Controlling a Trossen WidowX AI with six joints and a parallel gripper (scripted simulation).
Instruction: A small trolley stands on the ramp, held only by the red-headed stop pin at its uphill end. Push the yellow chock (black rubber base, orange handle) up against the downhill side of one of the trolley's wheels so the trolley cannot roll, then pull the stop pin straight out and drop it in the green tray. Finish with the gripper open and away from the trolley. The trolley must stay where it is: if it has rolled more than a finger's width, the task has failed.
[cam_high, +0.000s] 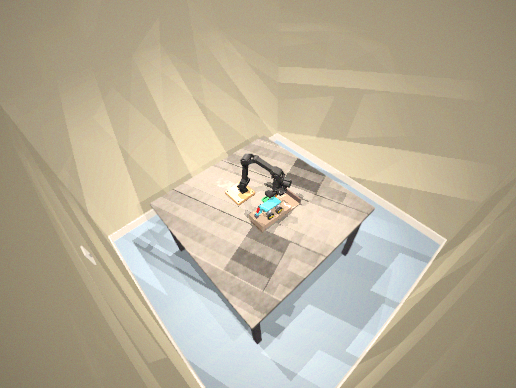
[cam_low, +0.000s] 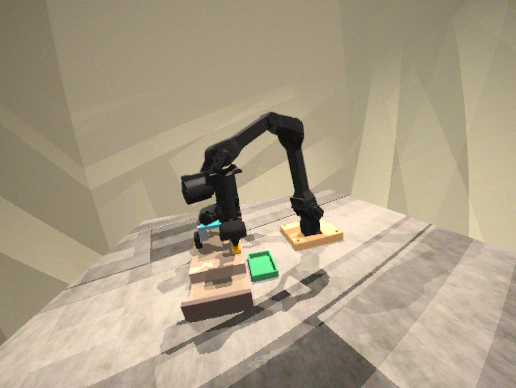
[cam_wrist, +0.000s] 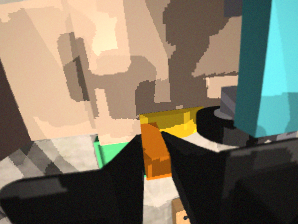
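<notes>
The yellow chock is 2 cm to the right of my gripper tip and 1 cm below it. From my gripper tip the other things lie so: tan ramp: 10 cm to the right, 7 cm ahead, 4 cm below; then trolley: 10 cm to the right, 7 cm ahead, 2 cm above; then green tray: 10 cm below, 7 cm behind.
</notes>
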